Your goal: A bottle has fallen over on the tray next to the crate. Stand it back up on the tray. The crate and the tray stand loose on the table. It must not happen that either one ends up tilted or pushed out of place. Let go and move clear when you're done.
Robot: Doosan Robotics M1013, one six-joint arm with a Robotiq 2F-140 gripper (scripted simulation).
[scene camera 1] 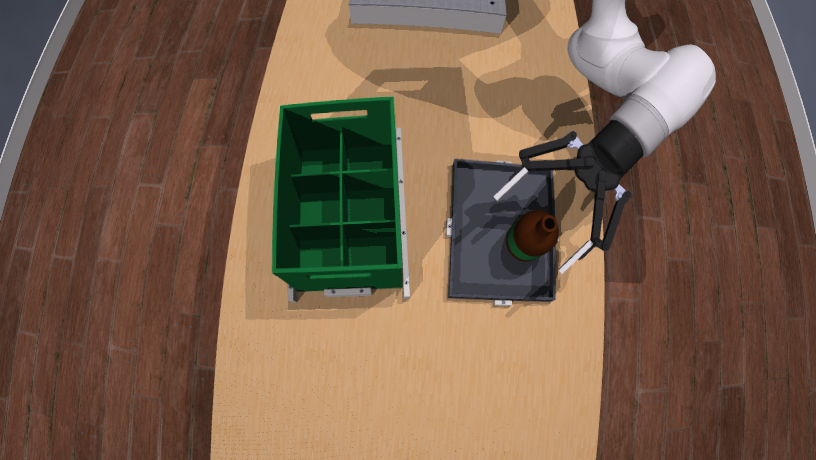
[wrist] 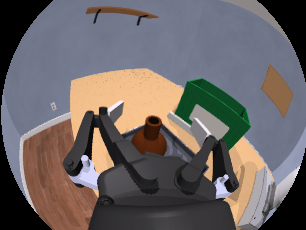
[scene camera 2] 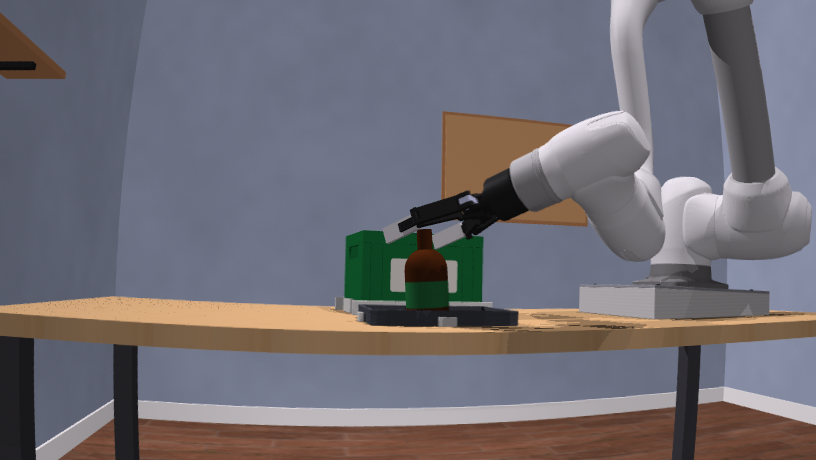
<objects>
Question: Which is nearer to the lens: the brown bottle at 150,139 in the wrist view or the green crate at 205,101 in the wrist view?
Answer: The brown bottle.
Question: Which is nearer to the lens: the brown bottle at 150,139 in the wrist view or the dark tray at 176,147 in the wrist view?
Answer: The brown bottle.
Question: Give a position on a dark tray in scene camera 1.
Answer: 482,264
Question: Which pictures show my gripper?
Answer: Scene camera 1, the wrist view and scene camera 2: all of them.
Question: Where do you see a green crate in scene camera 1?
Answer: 310,149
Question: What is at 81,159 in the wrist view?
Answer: My gripper.
</objects>
